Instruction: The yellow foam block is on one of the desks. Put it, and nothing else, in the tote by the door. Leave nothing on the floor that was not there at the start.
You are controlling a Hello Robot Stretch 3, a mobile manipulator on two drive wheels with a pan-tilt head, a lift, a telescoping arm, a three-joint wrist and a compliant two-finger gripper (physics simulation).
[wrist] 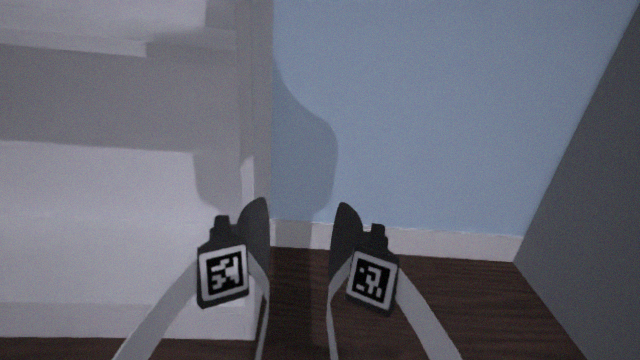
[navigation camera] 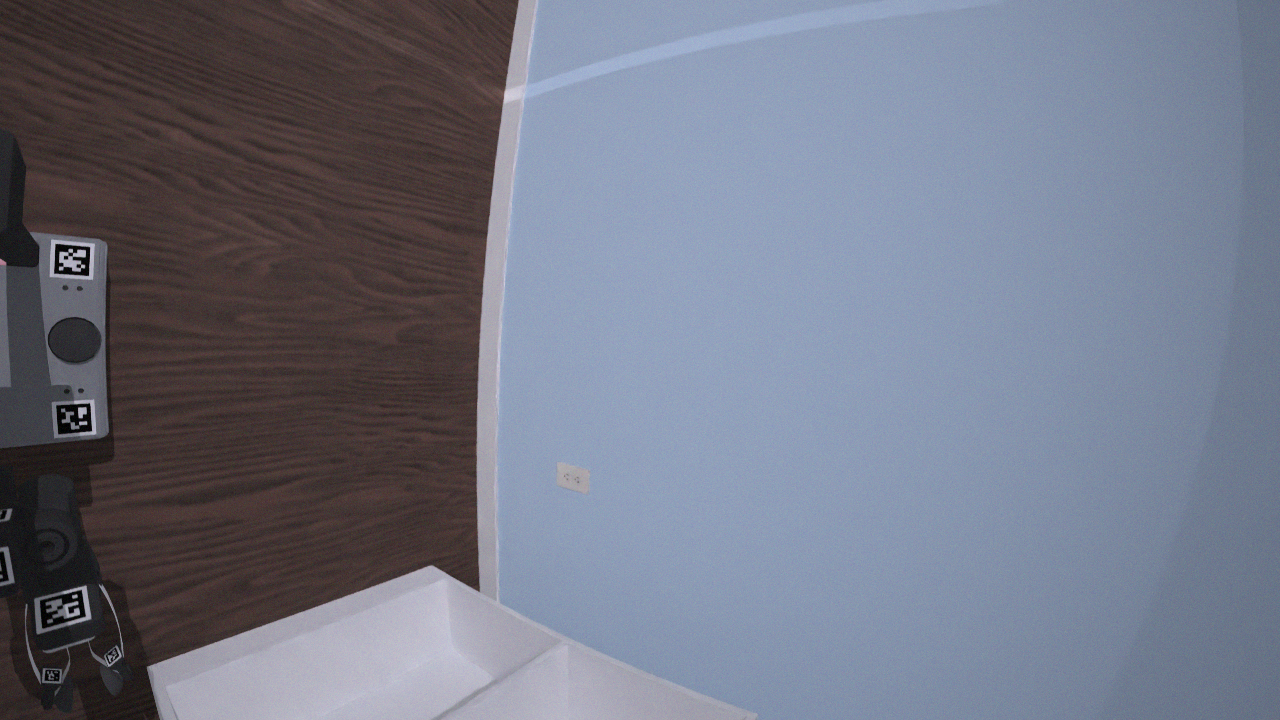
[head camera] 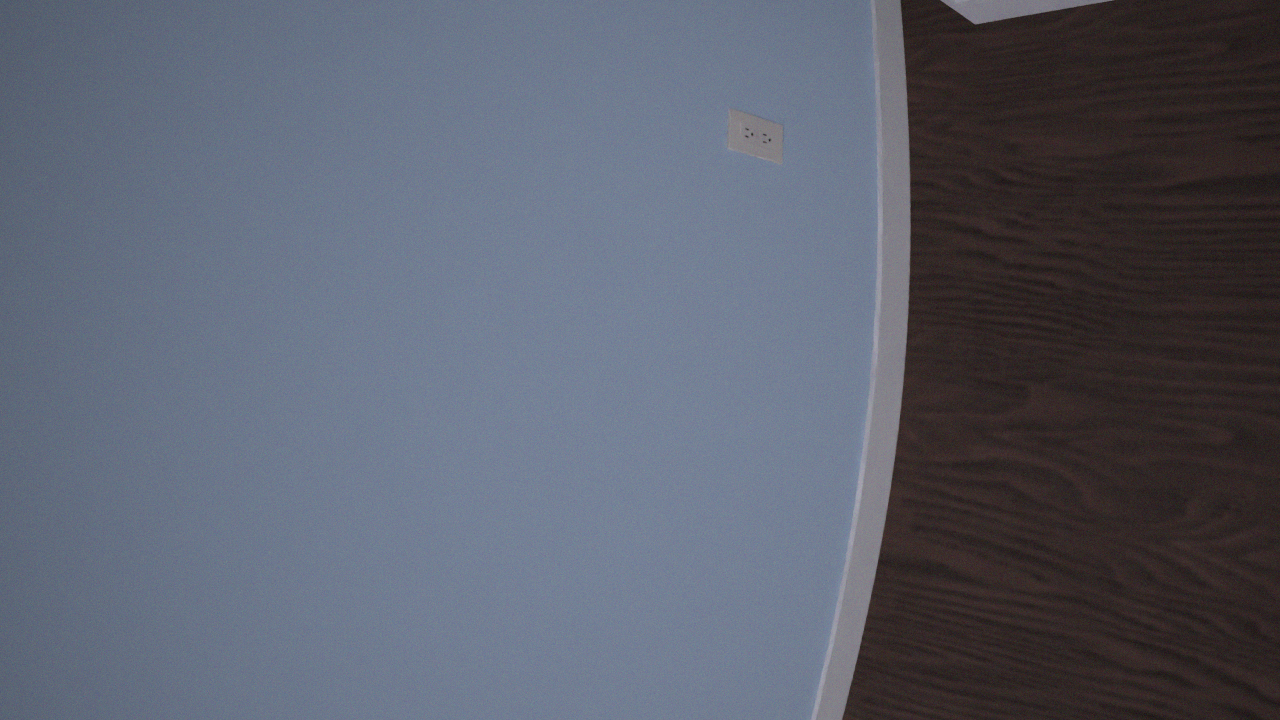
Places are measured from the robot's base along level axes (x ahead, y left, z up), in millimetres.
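Where they show: gripper, fingertip midpoint: (wrist: 300,226) (navigation camera: 92,697); robot's base at its link origin: (navigation camera: 73,336).
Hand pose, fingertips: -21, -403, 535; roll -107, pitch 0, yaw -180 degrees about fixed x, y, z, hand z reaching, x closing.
Each offset is from my fingertips to the top centre of the thing, as dx, dy, dz. "spot": to the spot under its first point.
My gripper (navigation camera: 86,687) (wrist: 300,226) is open, with bare space between its fingertips. In the navigation camera view it shows at the lower left, left of a white shelf unit's corner. In the wrist view the floor and the wall's foot show between the fingers. The yellow foam block, the desks and the tote do not show in these views.
The white shelf unit (navigation camera: 290,614) (wrist: 255,125) stands against the blue wall (head camera: 447,358) (navigation camera: 805,358) (wrist: 425,100). A dark grey panel (wrist: 600,200) rises at the right of the wrist view. A wall outlet {+1089, +37, -78} (head camera: 755,137) (navigation camera: 572,477) shows. A white corner {spot: +757, -310, -496} (head camera: 1011,8) shows at the head camera view's top.
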